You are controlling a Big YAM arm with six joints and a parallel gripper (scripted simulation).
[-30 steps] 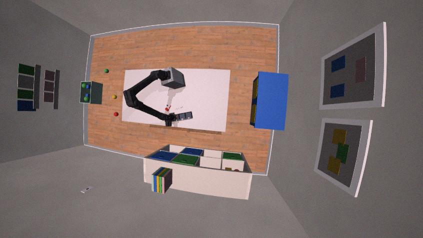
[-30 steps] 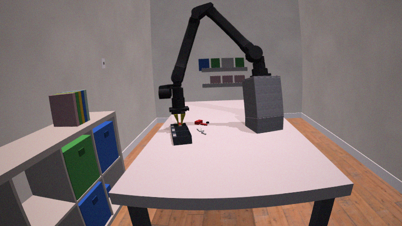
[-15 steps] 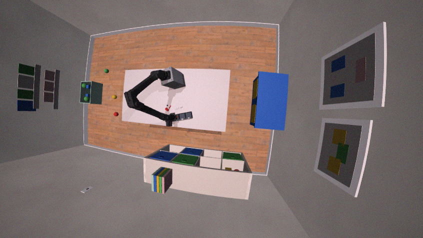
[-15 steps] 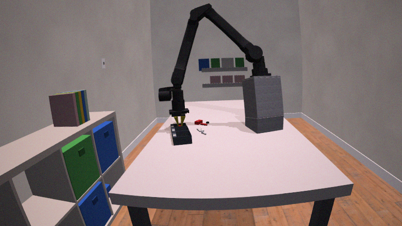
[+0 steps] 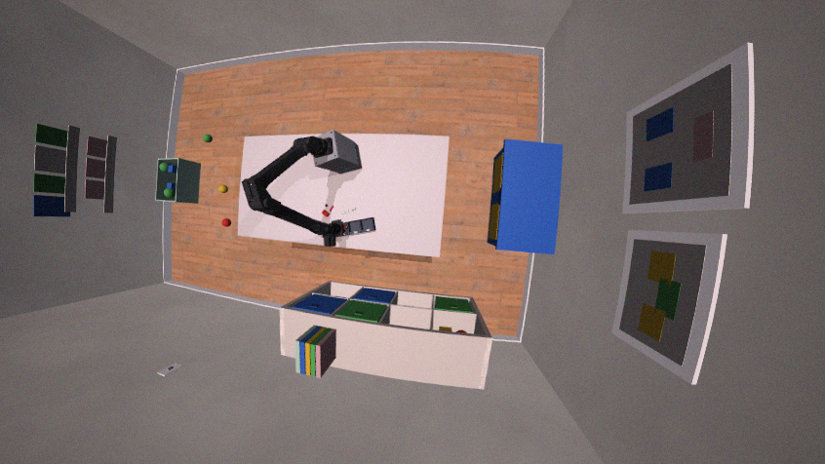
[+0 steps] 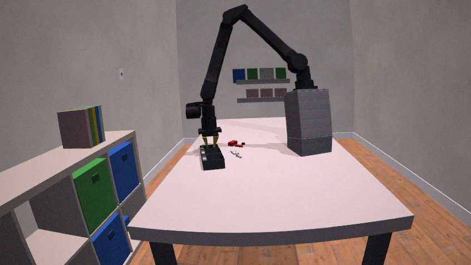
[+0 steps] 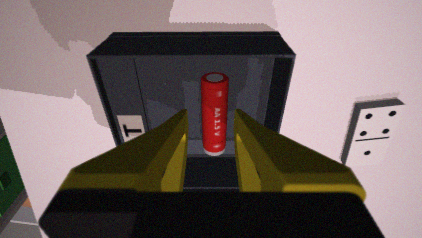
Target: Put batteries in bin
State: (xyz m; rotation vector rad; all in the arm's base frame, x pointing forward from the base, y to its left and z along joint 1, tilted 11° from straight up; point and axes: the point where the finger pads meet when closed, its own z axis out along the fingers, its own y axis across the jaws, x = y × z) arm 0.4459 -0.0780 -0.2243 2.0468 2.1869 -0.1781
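My hand is 160 mm past the black nut, 110 mm to the left of it and 20 mm above it. The rest, counted from my hand: three-compartment bin: 80 mm to the left; then grey bolt: 110 mm behind, 80 mm to the left, 20 mm below; then white domino: 110 mm behind, 20 mm below, 10 mm to the left.
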